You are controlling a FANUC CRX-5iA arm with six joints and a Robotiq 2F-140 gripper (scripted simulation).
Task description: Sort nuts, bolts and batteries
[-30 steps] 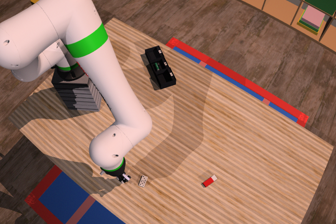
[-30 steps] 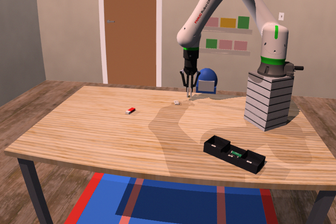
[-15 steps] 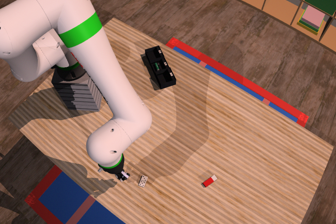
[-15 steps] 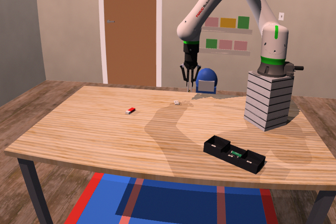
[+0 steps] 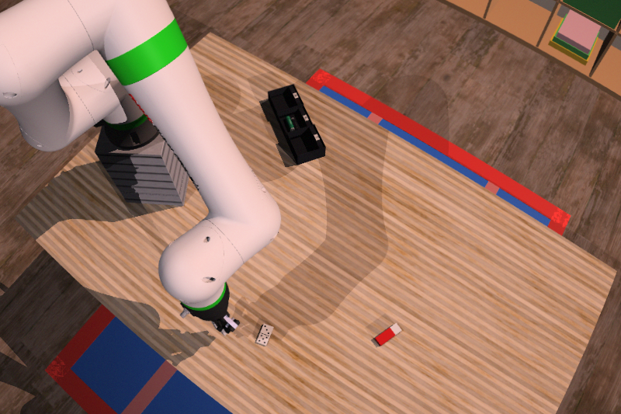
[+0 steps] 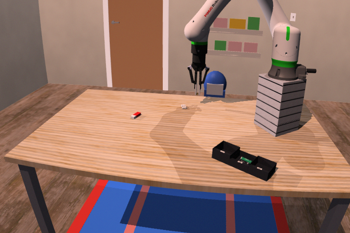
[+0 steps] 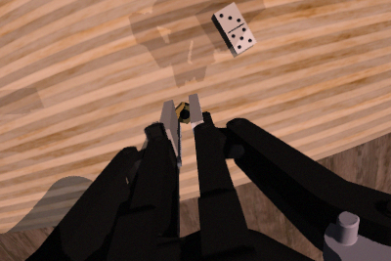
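The green battery is 160 mm behind my hand, 610 mm to the left of it and 90 mm below it. From my hand the other things lie so: white domino: 80 mm ahead, 40 mm to the left, 90 mm below; then red-and-white block: 350 mm ahead, 190 mm to the left, 90 mm below; then brass nut: 30 mm below.
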